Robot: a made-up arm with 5 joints. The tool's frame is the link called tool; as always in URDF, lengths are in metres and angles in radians. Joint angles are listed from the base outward.
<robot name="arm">
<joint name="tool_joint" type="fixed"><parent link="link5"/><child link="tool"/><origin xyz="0 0 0" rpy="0 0 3.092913"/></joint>
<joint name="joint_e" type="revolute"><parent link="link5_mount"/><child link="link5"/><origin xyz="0.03 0 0.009" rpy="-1.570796 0 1.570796"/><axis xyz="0 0 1"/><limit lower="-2.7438" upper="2.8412"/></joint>
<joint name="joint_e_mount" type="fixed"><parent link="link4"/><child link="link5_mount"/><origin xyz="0.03 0 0.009" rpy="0 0 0"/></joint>
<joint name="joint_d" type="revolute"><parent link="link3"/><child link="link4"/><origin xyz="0.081 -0.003 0" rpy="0 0 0"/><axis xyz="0 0 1"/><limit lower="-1.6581" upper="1.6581"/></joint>
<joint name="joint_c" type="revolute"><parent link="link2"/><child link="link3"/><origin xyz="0.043 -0.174 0" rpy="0 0 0"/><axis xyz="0 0 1"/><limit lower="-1.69" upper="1.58"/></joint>
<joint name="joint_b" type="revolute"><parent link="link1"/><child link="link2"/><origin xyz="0.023 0.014 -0.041" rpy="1.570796 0 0"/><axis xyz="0 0 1"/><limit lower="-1.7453" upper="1.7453"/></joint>
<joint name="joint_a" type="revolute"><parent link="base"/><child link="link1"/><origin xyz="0.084 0 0.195" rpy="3.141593 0 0"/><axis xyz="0 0 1"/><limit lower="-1.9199" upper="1.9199"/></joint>
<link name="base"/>
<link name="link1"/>
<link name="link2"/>
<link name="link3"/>
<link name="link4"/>
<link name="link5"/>
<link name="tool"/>
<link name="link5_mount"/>
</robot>
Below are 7 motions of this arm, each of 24 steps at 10 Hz.
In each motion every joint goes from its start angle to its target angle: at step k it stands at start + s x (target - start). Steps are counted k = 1, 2, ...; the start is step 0. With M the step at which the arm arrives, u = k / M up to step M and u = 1 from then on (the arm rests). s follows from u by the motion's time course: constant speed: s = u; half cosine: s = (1 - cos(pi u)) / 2; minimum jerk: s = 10 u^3 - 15 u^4 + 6 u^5.
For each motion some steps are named. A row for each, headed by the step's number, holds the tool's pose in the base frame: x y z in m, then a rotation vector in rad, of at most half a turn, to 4 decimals.
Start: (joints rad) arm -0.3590 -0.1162 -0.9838 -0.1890 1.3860
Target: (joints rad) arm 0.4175 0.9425 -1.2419 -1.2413 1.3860
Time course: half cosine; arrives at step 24
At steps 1, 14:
1: 0.1738 0.0376 0.5448 -1.3855 -2.5925 0.3111
14: 0.3060 -0.0249 0.4693 -2.0340 -2.2568 0.1065

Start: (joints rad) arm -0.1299 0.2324 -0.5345 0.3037 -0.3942
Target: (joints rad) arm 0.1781 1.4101 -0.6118 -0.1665 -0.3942
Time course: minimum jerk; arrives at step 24
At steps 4, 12, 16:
4: 0.3307 0.0335 0.4144 0.4304 -1.4916 -0.2564
12: 0.3999 -0.0036 0.2874 0.2628 -1.2367 -0.4037
16: 0.4048 -0.0325 0.1958 0.1778 -1.0694 -0.5016

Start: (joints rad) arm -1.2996 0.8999 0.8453 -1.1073 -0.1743
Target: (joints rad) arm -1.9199 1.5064 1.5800 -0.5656 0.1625
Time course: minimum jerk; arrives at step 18
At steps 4, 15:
4: 0.1273 0.2082 0.1819 0.5806 -0.5962 1.0868
15: 0.0566 0.0682 0.1587 -0.8124 0.6473 1.8489

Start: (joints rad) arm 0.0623 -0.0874 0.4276 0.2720 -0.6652
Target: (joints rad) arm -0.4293 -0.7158 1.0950 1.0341 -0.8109
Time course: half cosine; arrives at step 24
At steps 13, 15, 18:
13: 0.1742 0.0238 0.3333 0.2485 -0.4486 -0.5681
15: 0.1539 0.0241 0.3268 0.2127 -0.3500 -0.5296
18: 0.1286 0.0209 0.3178 0.1562 -0.2294 -0.4779

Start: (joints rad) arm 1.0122 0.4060 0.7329 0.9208 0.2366
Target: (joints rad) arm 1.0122 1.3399 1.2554 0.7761 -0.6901
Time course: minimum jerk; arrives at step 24
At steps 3, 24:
3: 0.1611 -0.1157 0.2517 0.2932 0.4354 -0.8205
24: 0.1278 -0.0625 0.2030 0.2704 1.9654 -1.2081

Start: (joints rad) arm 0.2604 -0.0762 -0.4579 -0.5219 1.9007
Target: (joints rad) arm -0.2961 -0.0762 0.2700 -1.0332 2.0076
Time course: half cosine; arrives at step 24
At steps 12, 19, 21, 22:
12: 0.2509 0.0070 0.4782 -2.1837 -1.5821 0.7122
19: 0.2506 0.0447 0.4517 -2.0216 -1.7594 0.8810
21: 0.2491 0.0507 0.4473 -1.9945 -1.7879 0.9096
22: 0.2486 0.0527 0.4459 -1.9858 -1.7971 0.9188

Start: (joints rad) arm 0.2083 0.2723 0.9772 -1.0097 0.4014
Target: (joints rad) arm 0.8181 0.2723 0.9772 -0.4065 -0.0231
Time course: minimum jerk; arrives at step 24
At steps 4, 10, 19, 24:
4: 0.2773 -0.0411 0.3006 -0.3668 -1.2577 0.0919
10: 0.2625 -0.0753 0.2901 -0.3457 -1.0694 -0.1911
19: 0.2158 -0.1245 0.2729 -0.2828 -0.7354 -0.7815
24: 0.2097 -0.1283 0.2713 -0.2740 -0.6997 -0.8492

